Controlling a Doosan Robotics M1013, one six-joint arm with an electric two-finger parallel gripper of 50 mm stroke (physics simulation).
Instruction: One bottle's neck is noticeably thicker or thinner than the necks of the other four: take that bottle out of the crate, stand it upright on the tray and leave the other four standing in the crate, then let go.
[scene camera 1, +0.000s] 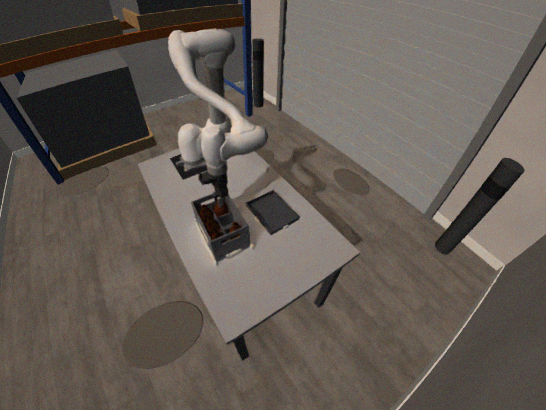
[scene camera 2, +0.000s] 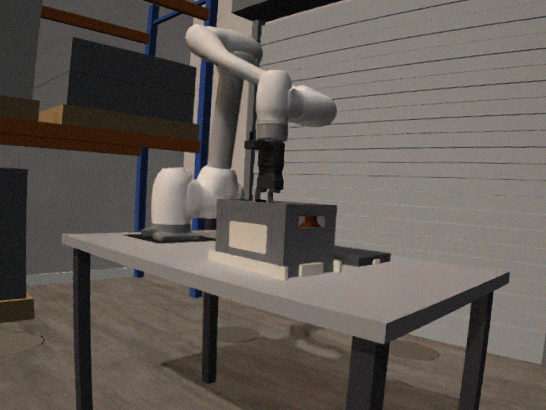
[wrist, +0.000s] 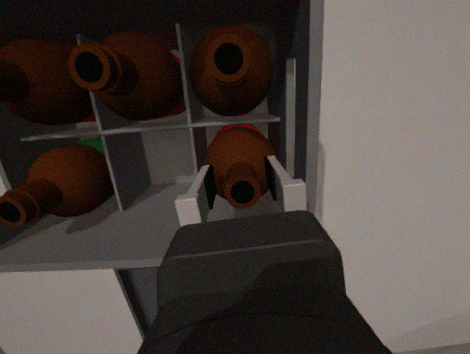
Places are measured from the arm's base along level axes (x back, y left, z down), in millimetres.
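Pixels of known places: gripper, fingertip midpoint: (scene camera 1: 218, 203) (wrist: 239, 173); arm's base, link origin: (scene camera 1: 195, 161) (scene camera 2: 170, 237).
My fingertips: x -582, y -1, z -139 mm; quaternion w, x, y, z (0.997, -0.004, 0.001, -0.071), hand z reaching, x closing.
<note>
Ahead of a thing's pixels: the offset from my fingertips to its top centre. "*": to the spot under its first point. Level surfaces: height alone.
The grey crate {dx -91, dy -29, dz -33 mm} (scene camera 1: 231, 246) (scene camera 2: 307, 245) (wrist: 314, 150) holds five brown bottles in its compartments. In the wrist view, three stand in the upper row: left (wrist: 50, 95), middle (wrist: 145, 85) and right (wrist: 230, 97). The lower row has one at left (wrist: 75, 180) and one at right (wrist: 237, 147) (scene camera 1: 220, 209), with an empty compartment between them. My gripper (scene camera 1: 220, 200) (scene camera 2: 263, 196) (wrist: 239, 173) is open, pointing down, its fingers on either side of the lower-right bottle's neck with gaps. I cannot tell which neck differs. The dark tray (scene camera 1: 272, 212) (scene camera 2: 357, 255) (wrist: 142, 285) holds no bottle.
The crate and tray stand apart on the light table {dz +142 mm} (scene camera 1: 280, 272) (scene camera 2: 400, 285). Crate walls and thin dividers {dx -91, dy -29, dz +48 mm} (wrist: 150, 129) surround the fingers closely. Pale strips {* dx -110, dy -132, dz +124 mm} (scene camera 2: 245, 263) lie along the crate's base. A blue and orange rack (scene camera 1: 247, 60) (scene camera 2: 206, 80) stands behind the arm.
</note>
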